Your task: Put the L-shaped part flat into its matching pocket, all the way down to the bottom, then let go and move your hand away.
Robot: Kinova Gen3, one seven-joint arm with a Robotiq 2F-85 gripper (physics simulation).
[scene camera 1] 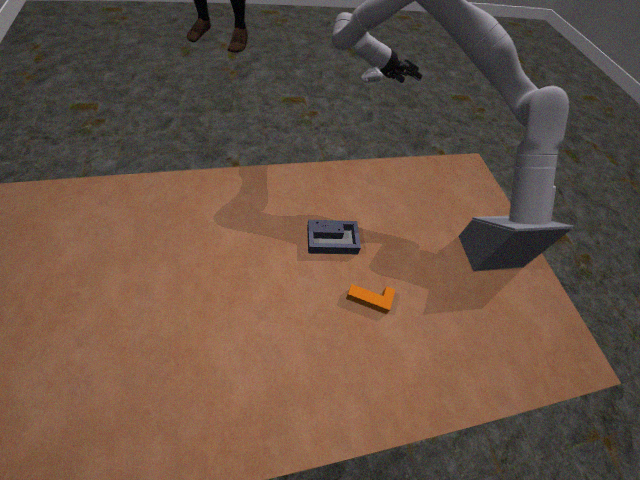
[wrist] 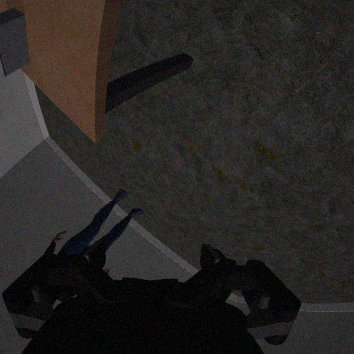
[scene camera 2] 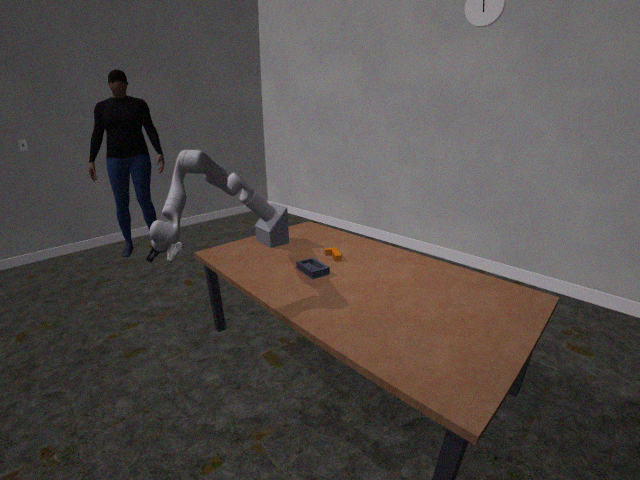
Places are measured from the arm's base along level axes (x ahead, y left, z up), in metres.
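Pixels of known places: gripper, fingertip midpoint: (scene camera 1: 412,79) (wrist: 152,253); arm's base, origin of the base link: (scene camera 1: 528,221) (scene camera 2: 269,215).
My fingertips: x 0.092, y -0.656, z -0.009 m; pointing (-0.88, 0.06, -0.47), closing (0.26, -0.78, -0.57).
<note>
Ahead of a thing's pixels: the offset from my fingertips to its top centre. Level surfaces: height alone.
The orange L-shaped part @(dx +0.340, dy +0.740, dz -0.117 m) (scene camera 1: 373,299) (scene camera 2: 336,254) lies flat on the table, beside and apart from the dark blue-grey tray. The tray @(dx +0.399, dy +0.558, dz -0.110 m) (scene camera 1: 333,250) (scene camera 2: 316,274) stands on the table with its pocket facing up; the light floor of the pocket shows in the scene camera 1 view. My gripper (scene camera 1: 412,71) (scene camera 2: 151,256) (wrist: 152,253) is open with nothing between its fingers. It hangs out beyond the table's edge, far from the part and the tray. The L-shaped part and the tray do not show in the wrist view.
The table @(dz -0.147 m) (scene camera 1: 206,335) (scene camera 2: 423,320) (wrist: 70,65) carries the arm's grey wedge base (scene camera 1: 509,245) (scene camera 2: 272,229) near one end. A table leg (scene camera 2: 214,297) (wrist: 145,80) stands below the corner near the gripper. A person (scene camera 2: 125,129) (wrist: 95,232) stands on the floor beyond the arm.
</note>
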